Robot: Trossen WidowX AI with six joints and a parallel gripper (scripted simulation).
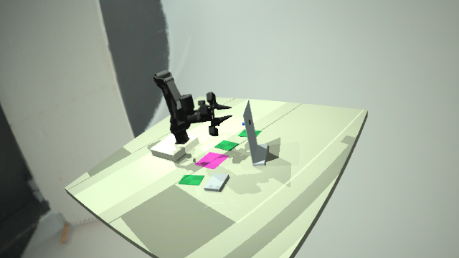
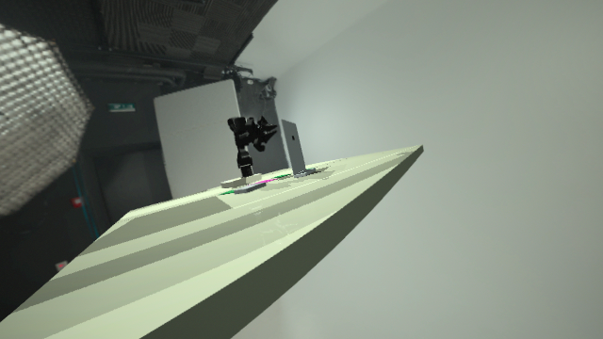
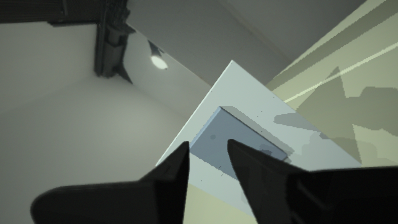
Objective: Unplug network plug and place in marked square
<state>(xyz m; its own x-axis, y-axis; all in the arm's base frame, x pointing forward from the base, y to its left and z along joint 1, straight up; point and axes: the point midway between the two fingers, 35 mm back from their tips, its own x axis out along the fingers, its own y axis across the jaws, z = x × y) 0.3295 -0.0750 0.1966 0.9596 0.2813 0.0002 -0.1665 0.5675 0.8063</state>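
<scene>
My gripper tip is now 50 mm short of the network plug, 20 mm to the right of it and 60 mm above it. From my gripper tip the other things lie so: flat grey block (30 mm behind, 200 mm to the right, 230 mm below); grey panel (70 mm ahead, 30 mm to the left, 120 mm below); magenta square (140 mm behind, 30 mm to the right, 230 mm below).
</scene>
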